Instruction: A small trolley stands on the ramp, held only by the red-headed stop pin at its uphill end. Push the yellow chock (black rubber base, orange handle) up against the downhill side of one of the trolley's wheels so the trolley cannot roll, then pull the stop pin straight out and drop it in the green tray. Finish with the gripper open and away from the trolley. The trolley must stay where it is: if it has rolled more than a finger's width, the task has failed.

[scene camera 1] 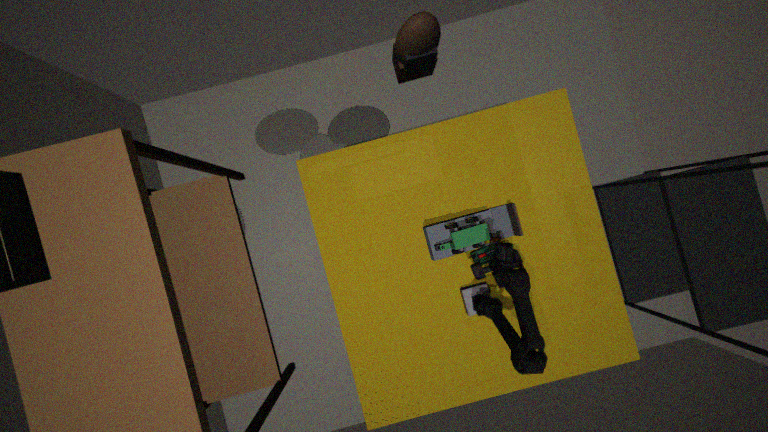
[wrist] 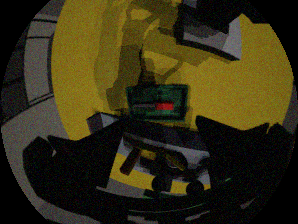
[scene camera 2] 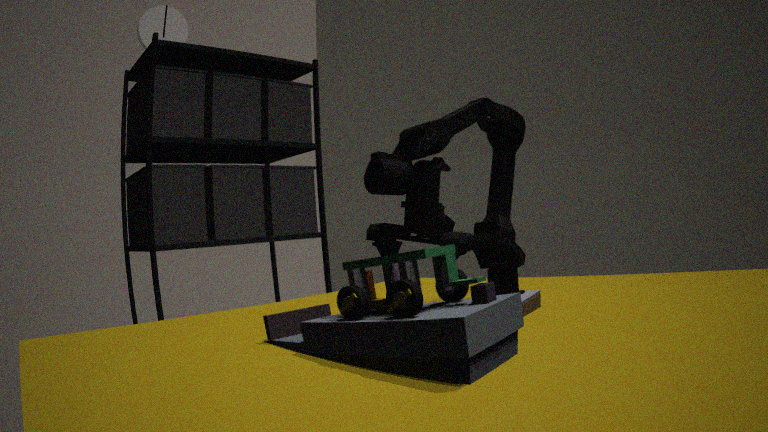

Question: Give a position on a trolley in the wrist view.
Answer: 171,165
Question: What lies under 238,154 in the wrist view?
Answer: My gripper.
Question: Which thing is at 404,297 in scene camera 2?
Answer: A trolley.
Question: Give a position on a trolley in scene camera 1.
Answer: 475,235
